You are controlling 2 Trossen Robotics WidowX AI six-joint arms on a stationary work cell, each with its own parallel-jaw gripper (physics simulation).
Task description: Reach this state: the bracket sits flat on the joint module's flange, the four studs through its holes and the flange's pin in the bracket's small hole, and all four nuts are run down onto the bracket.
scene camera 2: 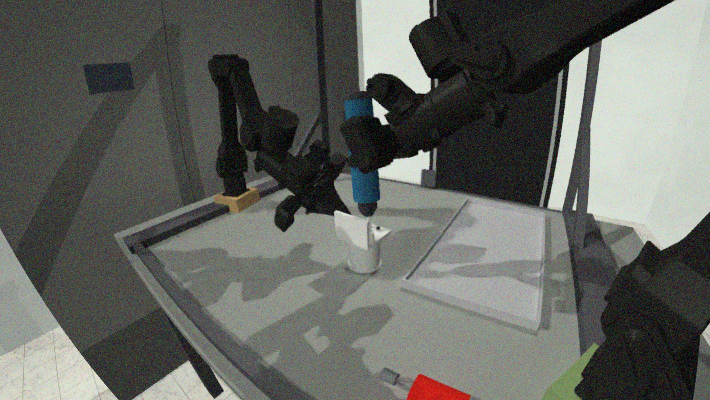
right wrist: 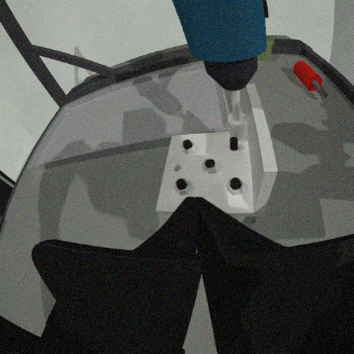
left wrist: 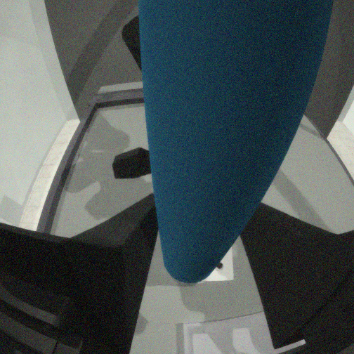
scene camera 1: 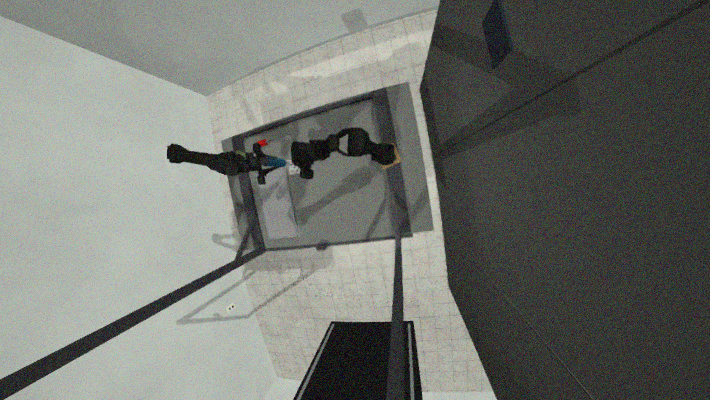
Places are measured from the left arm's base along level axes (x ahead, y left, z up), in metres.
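Pixels of known places: left gripper, fingertip midpoint: (scene camera 1: 278, 162); right gripper, fingertip midpoint: (scene camera 1: 299, 167); left arm's base at its link origin: (scene camera 2: 616, 397); right arm's base at its link origin: (scene camera 2: 235, 192) (scene camera 1: 388, 156).
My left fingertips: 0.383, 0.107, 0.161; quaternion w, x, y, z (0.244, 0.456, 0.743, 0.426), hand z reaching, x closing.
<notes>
For each thing: its top centre in the pictures, then the offset to it from my left fingertips, as dx, dy, dz. "spot": a spot on its surface instead.
- pale round joint module at its top centre: (scene camera 2: 363, 228) +0.016, -0.013, -0.124
- blue driver at a spot on its surface: (scene camera 2: 366, 186) spot: -0.031, +0.002, -0.031
- shallow pale tray at its top centre: (scene camera 2: 492, 238) (scene camera 1: 276, 204) -0.060, -0.274, -0.183
- red-handled tool at its top centre: (scene camera 2: 423, 383) (scene camera 1: 262, 142) -0.257, +0.048, -0.165
- green block at its top centre: (scene camera 2: 615, 396) -0.382, -0.107, -0.161
- orange block at its top centre: (scene camera 2: 236, 192) (scene camera 1: 388, 156) +0.457, +0.208, -0.159
The white bracket (scene camera 1: 294, 169) (scene camera 2: 352, 231) (left wrist: 227, 272) (right wrist: 210, 189) lies on the pale round joint module (scene camera 2: 364, 261), its upright wall rising at one side. In the right wrist view dark stud ends show through its plate, beside a small hole (right wrist: 177, 168); pale rings surround some, but nut seating is unclear. My left gripper (scene camera 1: 265, 162) (scene camera 2: 366, 145) (left wrist: 198, 202) is shut on the blue driver (scene camera 2: 366, 186) (right wrist: 225, 35), held upright; its pale shaft (right wrist: 237, 107) points down at the far right stud (right wrist: 234, 143). My right gripper (scene camera 2: 344, 209) (right wrist: 192, 204) is shut and empty, close beside the bracket.
A shallow pale tray (scene camera 1: 281, 235) (scene camera 2: 470, 310) lies near the module. A red-handled tool (scene camera 1: 262, 143) (scene camera 2: 436, 389) (right wrist: 307, 76) lies on the table. A green block (scene camera 2: 570, 376) (right wrist: 266, 50) and an orange block (scene camera 1: 391, 165) (scene camera 2: 239, 201) sit at the arm bases.
</notes>
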